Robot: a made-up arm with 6 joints.
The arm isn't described. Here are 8 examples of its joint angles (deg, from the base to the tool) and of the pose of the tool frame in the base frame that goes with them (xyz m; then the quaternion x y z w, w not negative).
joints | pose
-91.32 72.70 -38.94 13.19 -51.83 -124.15 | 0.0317 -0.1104 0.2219 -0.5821 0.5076 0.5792 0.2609
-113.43 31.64 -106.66 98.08 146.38 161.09 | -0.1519 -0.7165 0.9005 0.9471 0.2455 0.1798 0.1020
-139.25 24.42 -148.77 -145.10 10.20 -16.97 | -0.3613 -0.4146 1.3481 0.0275 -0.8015 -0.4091 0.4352
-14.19 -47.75 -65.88 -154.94 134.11 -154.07 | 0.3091 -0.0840 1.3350 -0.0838 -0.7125 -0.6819 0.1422
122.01 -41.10 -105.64 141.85 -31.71 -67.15 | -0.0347 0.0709 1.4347 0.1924 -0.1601 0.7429 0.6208
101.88 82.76 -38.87 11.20 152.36 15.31 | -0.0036 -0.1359 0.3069 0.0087 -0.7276 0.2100 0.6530
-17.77 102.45 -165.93 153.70 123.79 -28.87 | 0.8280 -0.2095 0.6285 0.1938 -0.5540 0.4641 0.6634
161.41 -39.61 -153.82 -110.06 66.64 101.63 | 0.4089 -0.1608 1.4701 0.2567 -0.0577 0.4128 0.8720
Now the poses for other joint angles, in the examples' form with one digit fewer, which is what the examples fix.
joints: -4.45 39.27 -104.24 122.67 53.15 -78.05
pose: 0.813 -0.035 0.776 -0.288 -0.169 0.288 0.897
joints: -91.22 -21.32 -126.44 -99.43 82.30 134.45
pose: 0.000 -0.155 1.551 0.104 0.099 0.989 0.033
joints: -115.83 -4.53 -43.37 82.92 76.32 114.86
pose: -0.168 -0.570 0.629 0.940 -0.237 -0.175 0.170
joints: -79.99 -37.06 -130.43 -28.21 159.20 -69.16
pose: 0.005 0.023 1.445 -0.327 0.700 0.290 0.565
